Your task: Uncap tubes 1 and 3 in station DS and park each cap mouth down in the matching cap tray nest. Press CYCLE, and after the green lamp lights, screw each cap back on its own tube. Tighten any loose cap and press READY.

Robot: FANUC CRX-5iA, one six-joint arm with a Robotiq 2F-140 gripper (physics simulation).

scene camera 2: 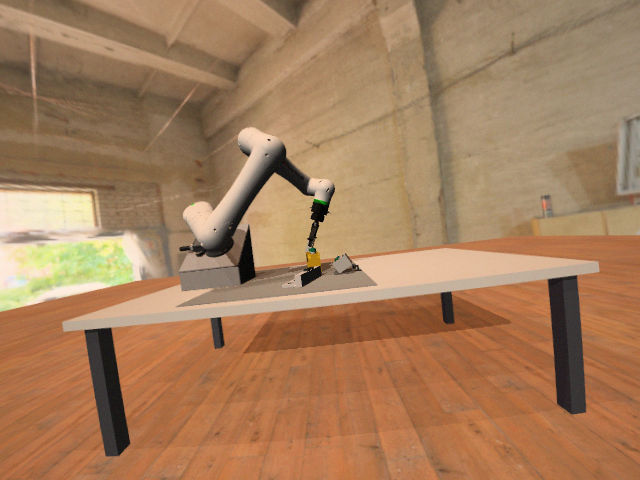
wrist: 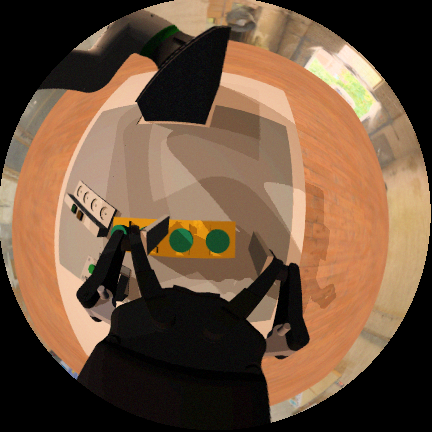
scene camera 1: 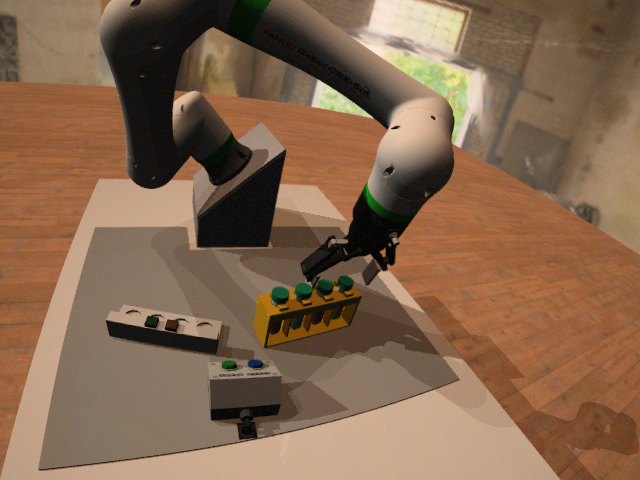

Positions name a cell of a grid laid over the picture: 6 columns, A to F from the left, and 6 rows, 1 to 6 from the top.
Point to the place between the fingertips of my gripper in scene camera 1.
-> D4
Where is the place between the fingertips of my gripper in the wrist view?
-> C4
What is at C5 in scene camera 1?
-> A grey button box.
